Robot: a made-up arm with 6 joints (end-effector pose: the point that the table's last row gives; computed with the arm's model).
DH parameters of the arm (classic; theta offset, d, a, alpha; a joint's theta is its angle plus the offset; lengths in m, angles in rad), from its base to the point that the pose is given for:
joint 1: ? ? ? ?
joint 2: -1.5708 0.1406 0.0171 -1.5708
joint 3: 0 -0.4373 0.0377 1.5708
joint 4: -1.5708 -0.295 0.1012 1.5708
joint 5: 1.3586 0 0.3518 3.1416
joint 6: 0.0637 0 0.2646 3.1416
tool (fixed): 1.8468 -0.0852 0 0
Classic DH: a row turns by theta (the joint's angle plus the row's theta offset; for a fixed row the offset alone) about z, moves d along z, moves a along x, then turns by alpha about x.
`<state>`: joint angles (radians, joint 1 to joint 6).
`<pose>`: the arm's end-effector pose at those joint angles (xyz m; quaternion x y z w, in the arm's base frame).
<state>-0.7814 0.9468 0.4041 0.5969 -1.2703 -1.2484</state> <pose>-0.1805 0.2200 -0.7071 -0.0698 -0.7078 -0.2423 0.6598</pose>
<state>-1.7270 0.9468 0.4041 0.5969 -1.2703 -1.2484</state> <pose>0.0727 0.2751 -0.7071 -0.3845 -0.5984 -0.5162 0.4771</pose>
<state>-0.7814 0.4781 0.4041 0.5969 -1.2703 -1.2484</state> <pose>-0.4550 0.4923 -0.5335 0.0001 -0.5401 -0.3399 0.7699</pose>
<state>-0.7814 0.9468 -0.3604 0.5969 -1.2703 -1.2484</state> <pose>-0.3849 -0.0032 -0.7157 -0.4183 -0.5718 -0.3043 0.6367</pose>
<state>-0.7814 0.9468 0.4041 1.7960 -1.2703 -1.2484</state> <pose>0.1687 -0.0550 -0.2966 -0.1862 -0.9596 -0.1520 0.1463</pose>
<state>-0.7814 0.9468 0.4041 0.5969 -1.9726 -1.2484</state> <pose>-0.0267 0.5381 -0.7080 0.1780 -0.6887 -0.4545 0.5362</pose>
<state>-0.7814 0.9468 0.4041 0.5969 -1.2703 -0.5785</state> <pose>-0.1217 0.3385 -0.8200 0.1668 -0.6914 -0.4457 0.5435</pose>
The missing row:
joint 1: 0 0.1896 -0.1128 1.5708
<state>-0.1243 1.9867 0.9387 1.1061 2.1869 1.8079</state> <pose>-0.2196 -0.1327 -0.1221 -0.1742 0.9654 -0.1940 0.0029</pose>
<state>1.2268 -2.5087 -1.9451 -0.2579 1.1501 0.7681</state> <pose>0.2974 0.1247 0.1711 0.5515 -0.3588 -0.5928 0.4644</pose>
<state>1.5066 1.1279 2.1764 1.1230 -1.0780 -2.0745</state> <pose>-0.1469 -0.4526 -0.1710 0.9628 -0.1818 0.1905 0.0607</pose>
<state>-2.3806 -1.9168 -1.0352 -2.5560 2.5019 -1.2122</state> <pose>0.5875 0.2211 0.9486 -0.5319 0.6363 0.4541 0.3256</pose>
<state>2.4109 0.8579 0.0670 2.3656 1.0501 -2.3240</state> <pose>0.2953 -0.4971 -0.0922 -0.4410 -0.8963 0.0121 0.0453</pose>
